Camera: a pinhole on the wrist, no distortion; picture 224 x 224 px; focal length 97.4 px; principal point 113.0 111.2 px. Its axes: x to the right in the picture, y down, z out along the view. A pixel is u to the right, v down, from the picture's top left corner.
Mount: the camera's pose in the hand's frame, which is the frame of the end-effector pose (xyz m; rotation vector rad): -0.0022 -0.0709 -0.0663 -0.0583 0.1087 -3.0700
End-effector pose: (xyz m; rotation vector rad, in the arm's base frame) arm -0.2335 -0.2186 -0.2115 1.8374 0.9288 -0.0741
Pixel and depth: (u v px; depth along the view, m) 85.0 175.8 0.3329
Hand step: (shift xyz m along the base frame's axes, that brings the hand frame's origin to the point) -0.0198 -0.0792 -0.4037
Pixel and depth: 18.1 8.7 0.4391
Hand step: 0.6659 -0.1527 -0.0685
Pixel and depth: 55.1 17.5 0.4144
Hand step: 0.4875 -0.2209 -0.0354
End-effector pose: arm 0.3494 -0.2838 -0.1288 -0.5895 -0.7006 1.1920
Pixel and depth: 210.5 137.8 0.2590
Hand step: -0.0896 -0.2748 0.2158
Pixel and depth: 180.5 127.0 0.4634
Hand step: -0.2418 -0.3225 0.3579
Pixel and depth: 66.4 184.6 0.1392
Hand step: 0.0809 0.0282 0.1870
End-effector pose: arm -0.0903 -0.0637 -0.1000 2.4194 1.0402 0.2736
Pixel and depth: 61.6 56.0 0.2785
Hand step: 0.2274 -0.0183 -0.1490
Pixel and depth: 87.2 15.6 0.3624
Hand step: 0.3391 -0.2085 -0.1387
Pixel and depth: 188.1 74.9 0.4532
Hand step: -0.0621 -0.4195 -0.3288
